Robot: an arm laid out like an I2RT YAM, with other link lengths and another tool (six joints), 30 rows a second.
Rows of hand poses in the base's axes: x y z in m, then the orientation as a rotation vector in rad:
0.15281 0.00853 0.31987 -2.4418 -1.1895 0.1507
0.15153 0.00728 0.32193 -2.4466 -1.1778 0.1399
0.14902 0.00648 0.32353 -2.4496 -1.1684 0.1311
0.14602 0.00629 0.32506 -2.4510 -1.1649 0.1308
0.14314 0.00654 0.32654 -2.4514 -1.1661 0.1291
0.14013 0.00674 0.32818 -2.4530 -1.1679 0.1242
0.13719 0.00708 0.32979 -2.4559 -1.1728 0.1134
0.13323 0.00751 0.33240 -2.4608 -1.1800 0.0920
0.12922 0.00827 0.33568 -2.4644 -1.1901 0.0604
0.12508 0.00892 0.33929 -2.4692 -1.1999 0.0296
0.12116 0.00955 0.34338 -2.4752 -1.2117 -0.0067
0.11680 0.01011 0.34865 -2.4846 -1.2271 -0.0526
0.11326 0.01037 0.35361 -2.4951 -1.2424 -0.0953
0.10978 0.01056 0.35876 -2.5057 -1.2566 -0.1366
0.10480 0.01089 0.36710 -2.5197 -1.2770 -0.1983
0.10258 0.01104 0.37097 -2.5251 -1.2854 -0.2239
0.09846 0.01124 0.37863 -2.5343 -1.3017 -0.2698
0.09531 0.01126 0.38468 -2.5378 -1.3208 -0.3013
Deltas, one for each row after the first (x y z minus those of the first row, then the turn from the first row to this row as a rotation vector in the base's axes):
-0.00128 -0.00125 0.00206 0.0032 -0.0047 -0.0106
-0.00379 -0.00205 0.00366 0.0064 -0.0083 -0.0188
-0.00679 -0.00224 0.00519 0.0064 -0.0080 -0.0215
-0.00967 -0.00199 0.00667 0.0063 -0.0095 -0.0211
-0.01268 -0.00179 0.00831 0.0061 -0.0137 -0.0211
-0.01562 -0.00145 0.00992 0.0059 -0.0229 -0.0203
-0.01958 -0.00102 0.01253 0.0069 -0.0401 -0.0201
-0.02359 -0.00026 0.01581 0.0112 -0.0641 -0.0193
-0.02773 0.00039 0.01942 0.0141 -0.0879 -0.0188
-0.03165 0.00102 0.02351 0.0166 -0.1163 -0.0181
-0.03601 0.00158 0.02878 0.0176 -0.1531 -0.0173
-0.03955 0.00184 0.03374 0.0159 -0.1882 -0.0164
-0.04303 0.00203 0.03889 0.0136 -0.2221 -0.0160
-0.04801 0.00236 0.04723 0.0107 -0.2719 -0.0153
-0.05023 0.00251 0.05110 0.0095 -0.2925 -0.0150
-0.05435 0.00271 0.05876 0.0068 -0.3295 -0.0134
-0.05750 0.00273 0.06481 0.0042 -0.3563 -0.0066

